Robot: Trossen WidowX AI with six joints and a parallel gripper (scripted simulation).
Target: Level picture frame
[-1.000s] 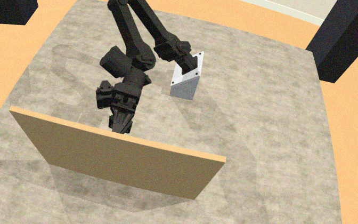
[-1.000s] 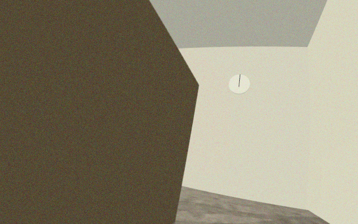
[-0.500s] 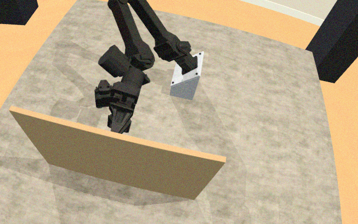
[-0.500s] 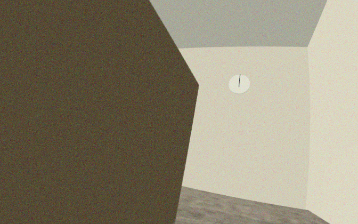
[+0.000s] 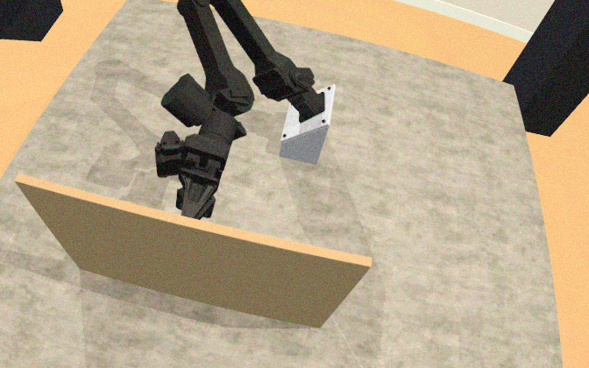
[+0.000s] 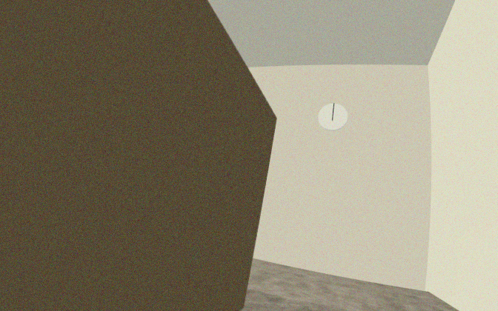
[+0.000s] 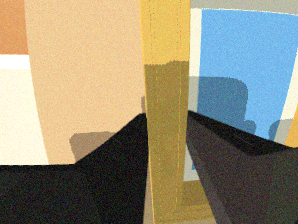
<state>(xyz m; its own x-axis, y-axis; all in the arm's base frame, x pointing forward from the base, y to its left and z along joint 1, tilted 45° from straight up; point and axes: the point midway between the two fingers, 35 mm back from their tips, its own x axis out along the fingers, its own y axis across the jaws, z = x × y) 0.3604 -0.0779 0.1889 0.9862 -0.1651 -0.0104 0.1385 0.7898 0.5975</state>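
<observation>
The picture frame lies 1 cm ahead of my gripper tip, 1 cm to the right of it and 5 cm below it. Round my gripper tip: tan wall panel 2 cm ahead, 1 cm to the left, 7 cm below.
</observation>
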